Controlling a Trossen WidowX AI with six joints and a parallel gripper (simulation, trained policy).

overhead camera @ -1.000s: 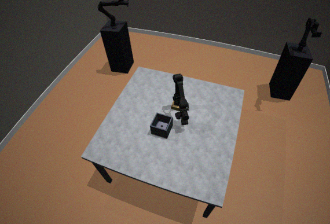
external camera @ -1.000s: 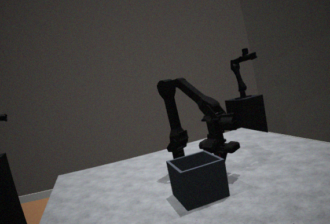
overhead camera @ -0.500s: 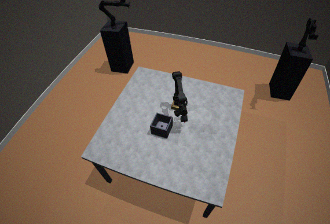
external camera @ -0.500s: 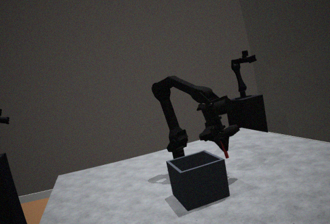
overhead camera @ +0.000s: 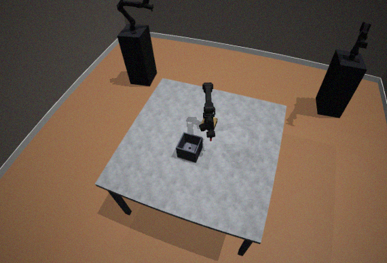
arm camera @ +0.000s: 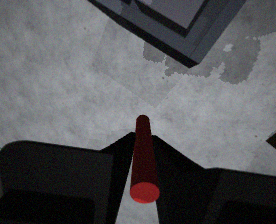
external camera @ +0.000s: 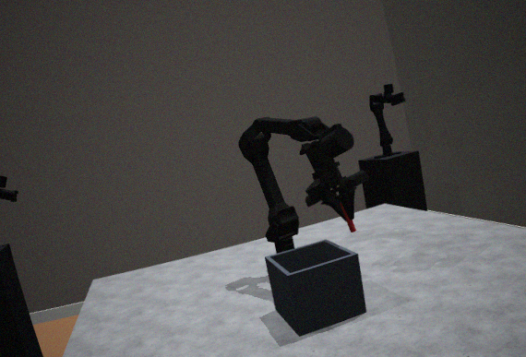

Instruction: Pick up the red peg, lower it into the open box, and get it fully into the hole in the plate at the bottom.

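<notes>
The grey plate is 160 mm to the right of my gripper tip, 120 mm below it and 60 mm ahead of it. Round my gripper tip: red peg: 10 mm above.
</notes>
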